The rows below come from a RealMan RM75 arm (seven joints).
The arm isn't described. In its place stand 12 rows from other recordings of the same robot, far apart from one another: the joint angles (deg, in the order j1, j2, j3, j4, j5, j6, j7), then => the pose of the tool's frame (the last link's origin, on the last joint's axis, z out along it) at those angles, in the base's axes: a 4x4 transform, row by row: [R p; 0 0 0 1], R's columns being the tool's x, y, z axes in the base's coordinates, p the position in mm.
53.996 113.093 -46.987 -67.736 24.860 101.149 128.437 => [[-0.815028 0.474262 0.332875 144.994], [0.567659 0.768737 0.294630 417.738], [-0.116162 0.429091 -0.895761 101.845], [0 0 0 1]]
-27.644 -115.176 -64.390 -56.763 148.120 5.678 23.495 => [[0.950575 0.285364 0.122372 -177.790], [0.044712 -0.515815 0.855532 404.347], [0.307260 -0.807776 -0.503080 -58.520], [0 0 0 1]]
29.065 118.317 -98.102 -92.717 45.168 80.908 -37.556 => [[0.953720 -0.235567 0.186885 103.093], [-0.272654 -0.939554 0.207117 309.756], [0.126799 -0.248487 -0.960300 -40.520], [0 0 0 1]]
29.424 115.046 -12.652 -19.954 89.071 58.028 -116.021 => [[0.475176 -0.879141 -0.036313 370.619], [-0.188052 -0.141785 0.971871 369.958], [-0.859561 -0.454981 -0.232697 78.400], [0 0 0 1]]
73.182 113.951 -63.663 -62.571 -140.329 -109.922 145.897 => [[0.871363 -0.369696 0.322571 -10.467], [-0.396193 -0.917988 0.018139 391.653], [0.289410 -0.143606 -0.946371 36.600], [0 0 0 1]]
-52.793 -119.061 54.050 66.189 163.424 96.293 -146.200 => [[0.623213 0.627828 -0.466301 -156.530], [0.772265 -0.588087 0.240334 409.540], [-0.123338 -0.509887 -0.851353 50.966], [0 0 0 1]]
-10.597 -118.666 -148.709 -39.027 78.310 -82.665 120.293 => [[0.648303 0.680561 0.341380 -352.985], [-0.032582 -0.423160 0.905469 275.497], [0.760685 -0.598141 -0.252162 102.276], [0 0 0 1]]
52.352 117.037 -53.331 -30.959 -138.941 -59.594 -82.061 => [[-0.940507 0.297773 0.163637 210.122], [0.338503 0.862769 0.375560 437.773], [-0.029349 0.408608 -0.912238 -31.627], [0 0 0 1]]
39.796 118.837 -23.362 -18.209 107.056 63.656 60.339 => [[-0.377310 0.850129 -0.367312 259.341], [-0.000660 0.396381 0.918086 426.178], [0.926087 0.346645 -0.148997 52.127], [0 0 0 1]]
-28.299 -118.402 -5.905 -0.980 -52.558 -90.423 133.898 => [[0.442107 0.631723 0.636763 -267.529], [0.183684 -0.758630 0.625093 283.847], [0.877953 -0.159395 -0.451433 -49.290], [0 0 0 1]]
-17.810 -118.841 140.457 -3.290 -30.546 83.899 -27.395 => [[0.661437 0.683898 0.307870 -350.629], [0.079331 -0.471988 0.878029 245.262], [0.745793 -0.556337 -0.366445 -28.749], [0 0 0 1]]
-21.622 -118.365 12.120 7.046 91.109 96.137 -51.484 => [[0.309282 0.778189 0.546596 -310.322], [-0.018186 -0.569832 0.821560 278.324], [0.950797 -0.264034 -0.162087 18.684], [0 0 0 1]]
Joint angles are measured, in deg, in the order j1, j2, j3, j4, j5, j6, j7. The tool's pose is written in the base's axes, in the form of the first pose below.
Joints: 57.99, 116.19, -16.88, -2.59, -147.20, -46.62, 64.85
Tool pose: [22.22, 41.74, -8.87, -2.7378, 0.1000, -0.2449]
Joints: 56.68, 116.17, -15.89, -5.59, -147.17, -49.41, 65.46
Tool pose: [22.78, 41.95, -7.76, -2.7268, 0.1285, -0.2576]
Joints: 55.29, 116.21, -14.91, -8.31, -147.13, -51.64, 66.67
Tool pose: [23.49, 42.02, -6.74, -2.7141, 0.1577, -0.2842]
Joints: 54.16, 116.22, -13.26, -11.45, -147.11, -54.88, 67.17
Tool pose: [23.87, 42.16, -5.51, -2.7045, 0.1948, -0.2926]
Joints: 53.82, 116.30, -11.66, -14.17, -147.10, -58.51, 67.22
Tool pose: [23.61, 42.32, -4.52, -2.7073, 0.2304, -0.2806]
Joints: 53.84, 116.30, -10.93, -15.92, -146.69, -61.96, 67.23
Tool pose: [23.06, 42.33, -3.89, -2.7242, 0.2610, -0.2634]
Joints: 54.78, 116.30, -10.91, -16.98, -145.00, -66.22, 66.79
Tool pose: [21.45, 42.44, -3.53, -2.7594, 0.3073, -0.2222]
